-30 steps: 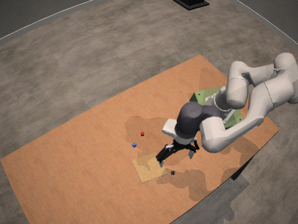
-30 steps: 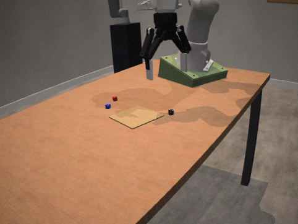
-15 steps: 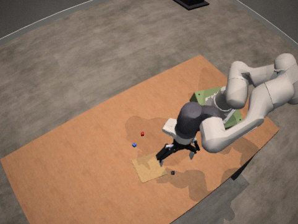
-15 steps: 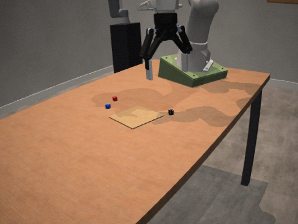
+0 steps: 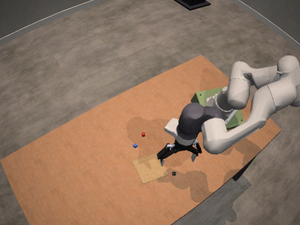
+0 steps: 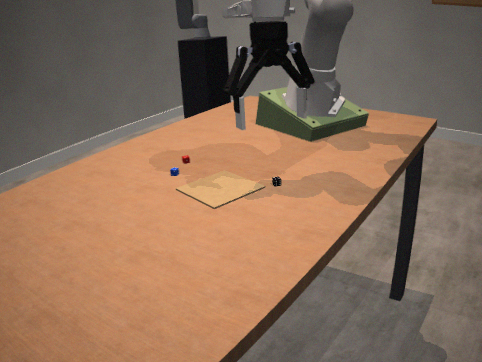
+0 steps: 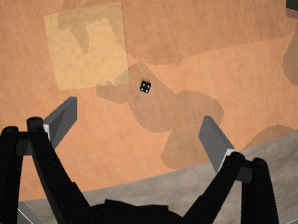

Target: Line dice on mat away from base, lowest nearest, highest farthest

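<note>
My hand is 140 mm above the black die. The rest, counted from my hand: red die 280 mm to the right, 140 mm below, 20 mm behind; then blue die 240 mm to the right, 140 mm below, 60 mm ahead; then tan mat 150 mm below, 90 mm to the right, 70 mm ahead.
</note>
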